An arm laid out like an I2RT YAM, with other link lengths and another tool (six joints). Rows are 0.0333 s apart.
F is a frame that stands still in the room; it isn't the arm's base.
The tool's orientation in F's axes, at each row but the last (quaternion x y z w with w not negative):
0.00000, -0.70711, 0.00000, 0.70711
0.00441, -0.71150, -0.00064, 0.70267
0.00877, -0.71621, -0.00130, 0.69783
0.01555, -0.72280, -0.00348, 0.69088
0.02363, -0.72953, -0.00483, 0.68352
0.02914, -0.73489, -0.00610, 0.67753
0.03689, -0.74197, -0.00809, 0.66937
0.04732, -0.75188, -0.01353, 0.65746
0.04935, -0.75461, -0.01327, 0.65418
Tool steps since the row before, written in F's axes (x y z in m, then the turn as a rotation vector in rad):
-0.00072, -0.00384, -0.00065, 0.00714, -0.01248, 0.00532
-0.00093, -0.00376, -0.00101, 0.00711, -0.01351, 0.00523
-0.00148, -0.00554, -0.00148, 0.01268, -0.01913, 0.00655
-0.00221, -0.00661, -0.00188, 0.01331, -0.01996, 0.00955
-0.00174, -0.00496, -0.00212, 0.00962, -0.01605, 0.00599
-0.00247, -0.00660, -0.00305, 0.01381, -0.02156, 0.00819
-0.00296, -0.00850, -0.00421, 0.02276, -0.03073, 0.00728
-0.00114, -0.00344, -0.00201, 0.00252, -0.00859, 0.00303
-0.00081, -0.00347, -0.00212, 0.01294, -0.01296, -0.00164
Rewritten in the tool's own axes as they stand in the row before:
-0.00065, -0.00384, 0.00072, 0.00532, -0.01248, -0.00714
-0.00097, -0.00376, 0.00096, 0.00524, -0.01351, -0.00710
-0.00136, -0.00554, 0.00158, 0.00649, -0.01917, -0.01265
-0.00160, -0.00662, 0.00240, 0.00948, -0.01993, -0.01340
-0.00180, -0.00499, 0.00200, 0.00601, -0.01606, -0.00958
-0.00250, -0.00665, 0.00291, 0.00815, -0.02160, -0.01377
-0.00332, -0.00860, 0.00370, 0.00694, -0.03119, -0.02223
-0.00153, -0.00353, 0.00154, 0.00343, -0.00843, -0.00254
-0.00166, -0.00358, 0.00126, -0.00223, -0.01377, -0.01198

